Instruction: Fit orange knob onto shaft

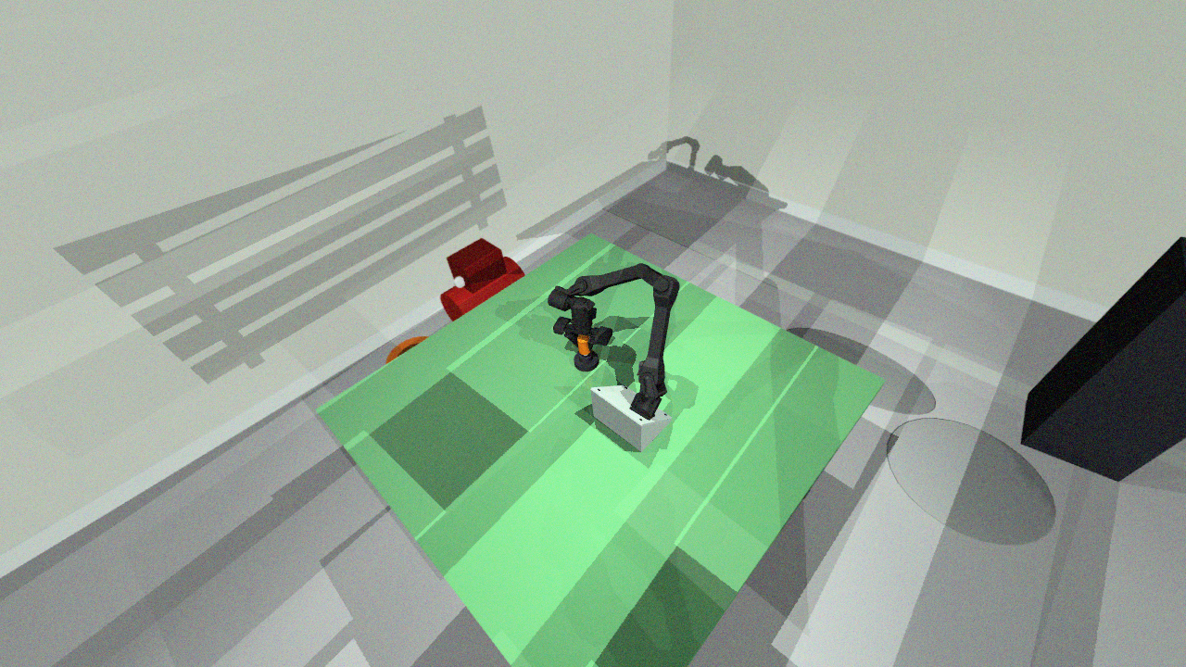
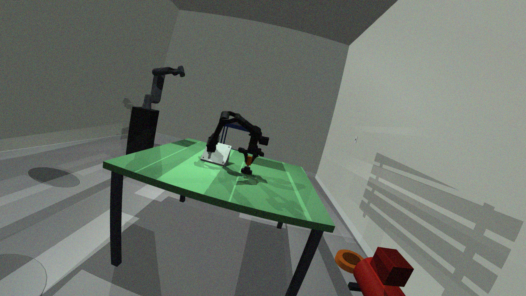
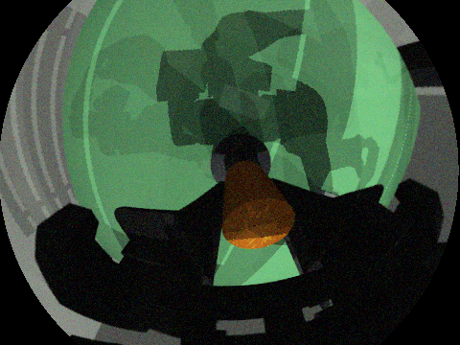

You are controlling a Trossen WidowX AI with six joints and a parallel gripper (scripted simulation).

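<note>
My gripper tip is 40 mm above the dark round pedestal. From my gripper tip the other things lie so: orange knob (30 mm above).
</note>
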